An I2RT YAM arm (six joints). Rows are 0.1 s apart.
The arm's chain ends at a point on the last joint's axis. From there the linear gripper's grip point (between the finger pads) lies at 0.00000 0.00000 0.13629 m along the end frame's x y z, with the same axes.
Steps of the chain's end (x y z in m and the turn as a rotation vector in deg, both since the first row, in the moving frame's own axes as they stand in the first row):
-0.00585, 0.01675, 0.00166, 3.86, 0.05, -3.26
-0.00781, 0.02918, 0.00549, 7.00, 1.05, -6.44
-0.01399, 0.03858, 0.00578, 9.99, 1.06, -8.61
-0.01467, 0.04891, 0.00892, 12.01, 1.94, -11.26
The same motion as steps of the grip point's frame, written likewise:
-0.00599, 0.00758, 0.00135, 3.86, 0.05, -3.26
-0.00626, 0.01247, 0.00445, 7.00, 1.05, -6.44
-0.01327, 0.01484, 0.00369, 9.99, 1.06, -8.61
-0.01291, 0.02029, 0.00587, 12.01, 1.94, -11.26

